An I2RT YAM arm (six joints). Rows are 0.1 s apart.
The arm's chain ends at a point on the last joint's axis. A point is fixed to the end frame.
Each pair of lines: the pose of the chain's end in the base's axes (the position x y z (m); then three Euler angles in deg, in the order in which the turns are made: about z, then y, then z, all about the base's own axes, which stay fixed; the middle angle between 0 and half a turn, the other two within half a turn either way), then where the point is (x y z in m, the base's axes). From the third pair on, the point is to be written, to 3 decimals.
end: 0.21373 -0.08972 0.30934 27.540 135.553 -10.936
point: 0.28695 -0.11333 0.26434
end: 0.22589 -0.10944 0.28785 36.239 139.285 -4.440
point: 0.29671 -0.12764 0.23689
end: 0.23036 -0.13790 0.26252 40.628 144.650 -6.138
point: 0.295 -0.159 0.204
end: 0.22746 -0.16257 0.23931 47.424 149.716 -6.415
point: 0.284 -0.186 0.175
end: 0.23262 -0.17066 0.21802 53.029 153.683 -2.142
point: 0.285 -0.191 0.149
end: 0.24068 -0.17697 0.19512 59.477 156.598 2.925
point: 0.289 -0.195 0.122
